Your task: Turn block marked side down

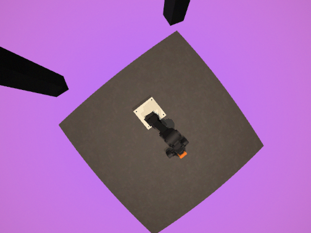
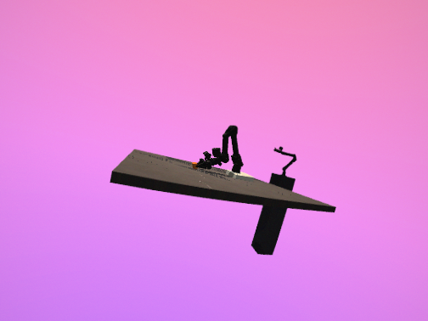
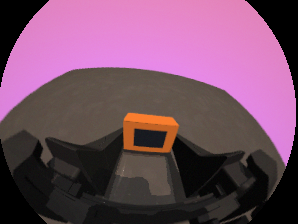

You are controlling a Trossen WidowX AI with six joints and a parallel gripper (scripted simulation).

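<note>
My gripper tip is now 10 mm past the orange block.
</note>
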